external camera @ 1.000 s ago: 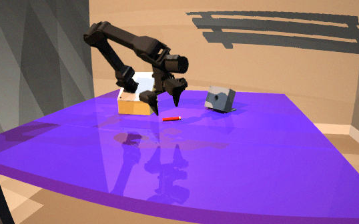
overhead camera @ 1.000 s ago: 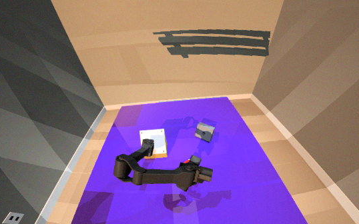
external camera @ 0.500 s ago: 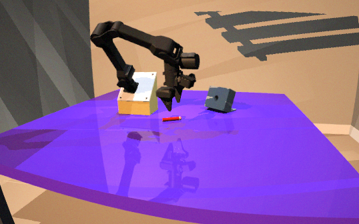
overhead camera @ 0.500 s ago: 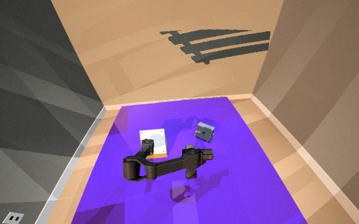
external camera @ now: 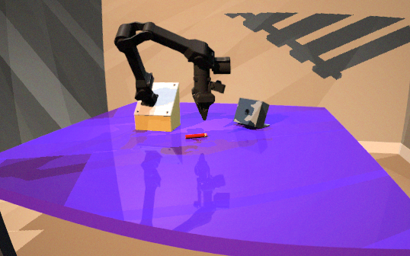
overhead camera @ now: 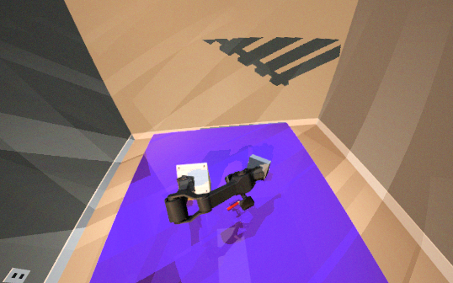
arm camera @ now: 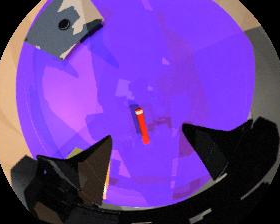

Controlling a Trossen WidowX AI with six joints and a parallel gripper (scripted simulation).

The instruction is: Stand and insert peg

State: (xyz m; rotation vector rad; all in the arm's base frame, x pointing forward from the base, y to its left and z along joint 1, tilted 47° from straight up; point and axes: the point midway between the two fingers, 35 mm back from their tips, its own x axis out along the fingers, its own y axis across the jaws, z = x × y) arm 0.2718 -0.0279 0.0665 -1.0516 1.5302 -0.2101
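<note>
My gripper tip is 10 mm past the red peg and 70 mm above it. Round my gripper tip: grey sloped panel (130 mm ahead, 230 mm to the left, 20 mm below).
</note>
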